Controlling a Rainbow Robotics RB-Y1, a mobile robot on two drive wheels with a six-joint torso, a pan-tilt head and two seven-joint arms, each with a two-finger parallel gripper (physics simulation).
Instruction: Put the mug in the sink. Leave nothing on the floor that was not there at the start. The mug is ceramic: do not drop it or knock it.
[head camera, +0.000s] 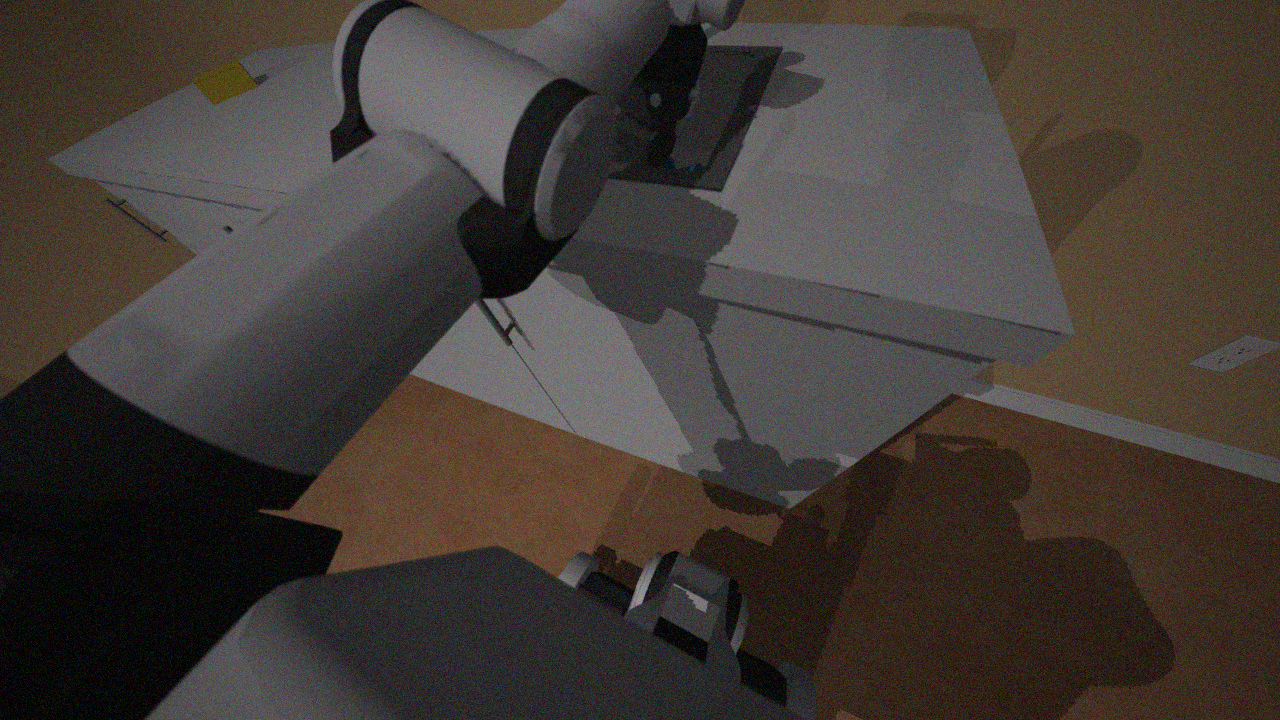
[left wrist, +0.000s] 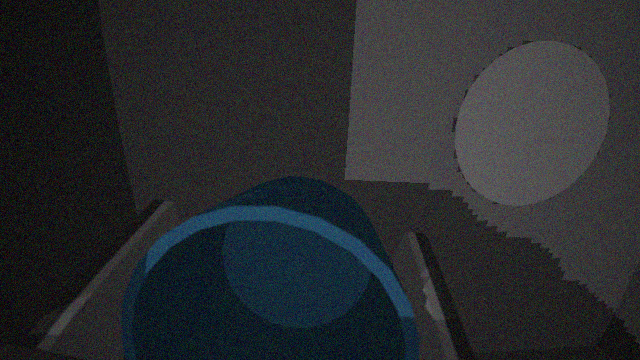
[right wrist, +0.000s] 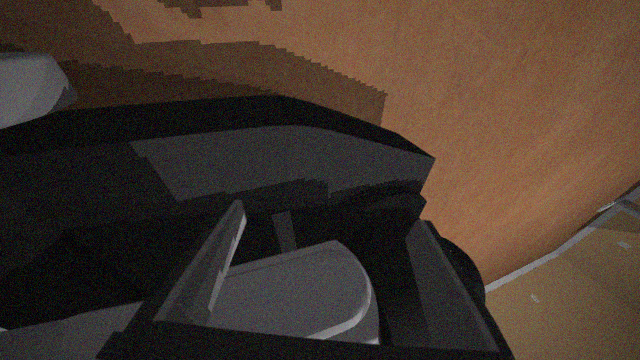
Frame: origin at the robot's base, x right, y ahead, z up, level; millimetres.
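Seen in the pictures: left gripper, fingertip midpoint: (left wrist: 288, 233); right gripper, fingertip midpoint: (right wrist: 328, 220).
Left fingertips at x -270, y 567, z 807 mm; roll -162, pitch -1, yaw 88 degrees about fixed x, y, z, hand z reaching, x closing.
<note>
Offsets run from my left fingertips to a thing's middle. "spot": to the spot under its first point. Level surfaces: height alone.
The blue mug {dz +6, dx +42, dy +6 mm} (head camera: 694, 168) (left wrist: 300, 275) is between the two fingers of my left gripper (left wrist: 288, 233), which is shut on it. In the left wrist view I look into its open mouth. In the head view small blue parts of it show at the near end of the dark rectangular sink (head camera: 756, 76), below the dark wrist. The mug is within the sink's outline; whether its base touches the sink bottom cannot be told. A pale round disc (left wrist: 532, 122) shows beside it in the left wrist view. My right gripper (right wrist: 328, 220) is open, away from the counter.
The white counter {dz +104 mm} (head camera: 895, 170) surrounds the sink, with its front edge and cabinet face toward me. A yellow square {spot: dz +131, dx -999, dy -6 mm} (head camera: 225, 82) lies at the counter's far left. A wall outlet {dz -406, dx +1209, dy +463 mm} (head camera: 1235, 353) is at the right. The brown floor {dz -806 mm} (head camera: 528, 465) (right wrist: 525, 125) carries shadows.
</note>
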